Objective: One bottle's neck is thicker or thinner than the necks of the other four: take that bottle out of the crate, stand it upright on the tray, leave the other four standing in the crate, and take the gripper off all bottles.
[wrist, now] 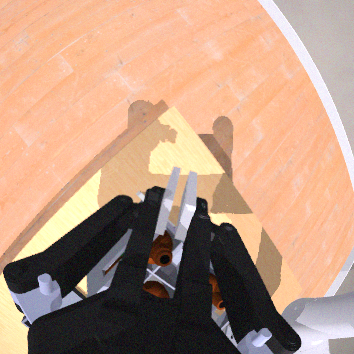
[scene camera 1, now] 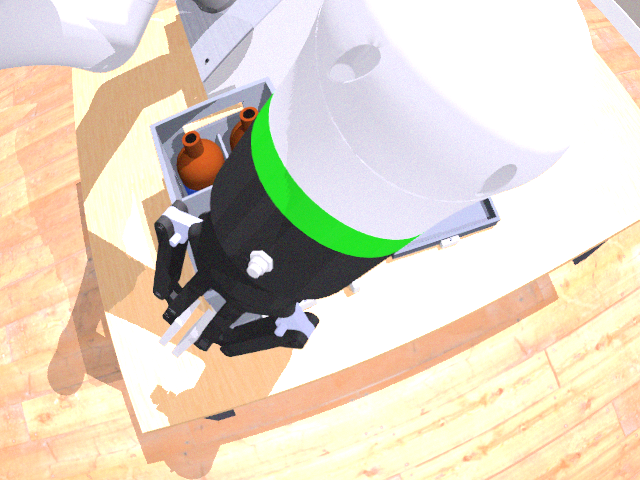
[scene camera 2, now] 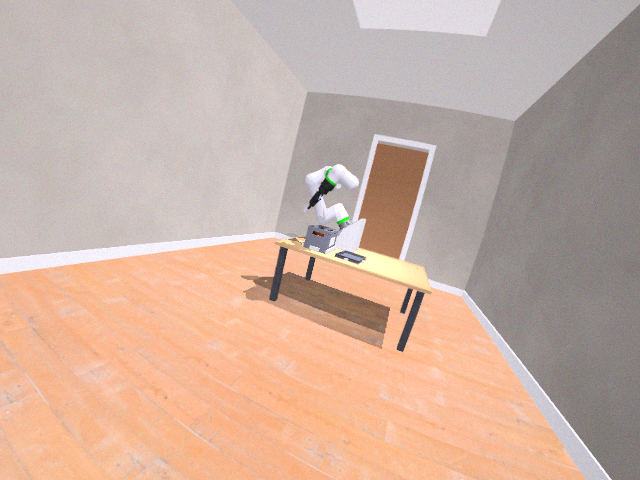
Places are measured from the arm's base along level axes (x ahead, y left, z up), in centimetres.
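Pixels of known places: gripper, fingertip midpoint: (wrist: 180,182) (scene camera 1: 175,338) (scene camera 2: 304,211); arm's base, origin of the base link: (scene camera 2: 346,227).
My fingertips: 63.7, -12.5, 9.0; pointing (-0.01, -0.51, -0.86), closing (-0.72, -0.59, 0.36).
Ahead of a thing's pixels: the offset from my fingertips to its top centre, as dx, dy, dz. "spot": to the spot under its first point. Level surfaces: height alone.
My gripper (scene camera 1: 171,348) (scene camera 2: 307,209) (wrist: 180,182) is shut, with its two pale finger pads close together and no bottle between them. It hangs above the crate's end of the table. The grey crate @(-21.8, +8.8, -10.4) (scene camera 1: 160,157) (scene camera 2: 317,243) (wrist: 100,275) holds orange-brown round bottles. In scene camera 1 one bottle @(-30.0, +3.1, -11.7) (scene camera 1: 204,164) stands in a rear corner cell and another @(-31.6, +11.8, -11.7) (scene camera 1: 238,135) beside it is partly hidden by the arm. The wrist view shows parts of three bottles @(-12.4, +5.9, -11.7) (wrist: 164,250) @(-22.5, +13.5, -11.7) (wrist: 156,289) @(spot: -28.7, +2.9, -13.4) (wrist: 216,296) behind the fingers. The neck widths cannot be compared well. The blue-grey tray (scene camera 1: 449,223) (scene camera 2: 350,256) holds no bottle in its visible part.
The crate and tray stand on the wooden table @(dz -27.9) (scene camera 1: 320,351) (scene camera 2: 392,268). A pale upright panel (scene camera 2: 352,236) stands behind them, near the robot's base. The white arm (scene camera 1: 413,103) (scene camera 2: 345,175) covers much of scene camera 1. Thin dividers separate the crate's cells.
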